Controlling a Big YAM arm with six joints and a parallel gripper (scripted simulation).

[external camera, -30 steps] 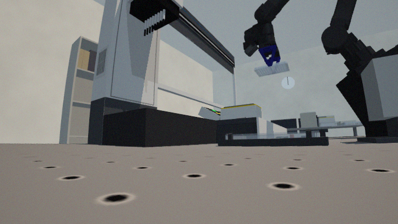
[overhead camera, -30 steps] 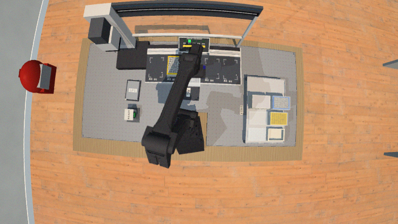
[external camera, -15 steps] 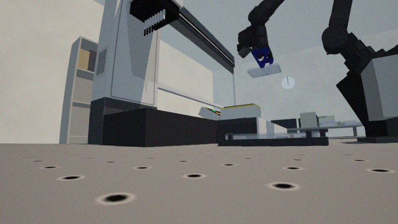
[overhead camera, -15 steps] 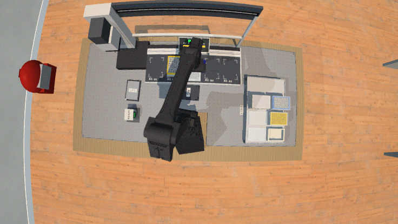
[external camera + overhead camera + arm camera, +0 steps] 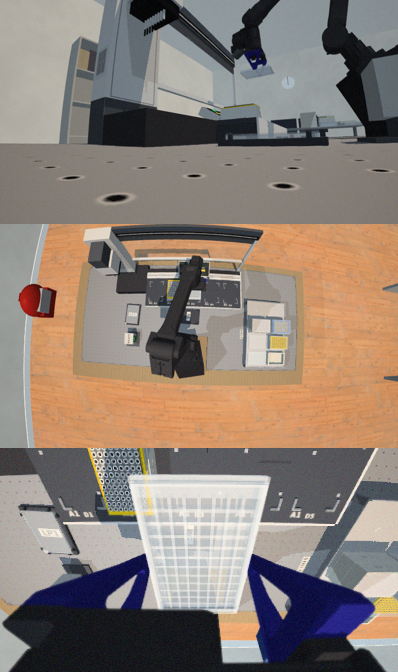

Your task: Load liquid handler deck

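My hand is 40 mm short of the yellow tip rack, 120 mm to the right of it and 190 mm above it. From my hand the other things lie so: regrip nest RG 120 mm behind, 30 mm to the left, 290 mm below; then shelf label 240 mm behind, 330 mm to the right, 290 mm below; then sample plate 10 mm below.
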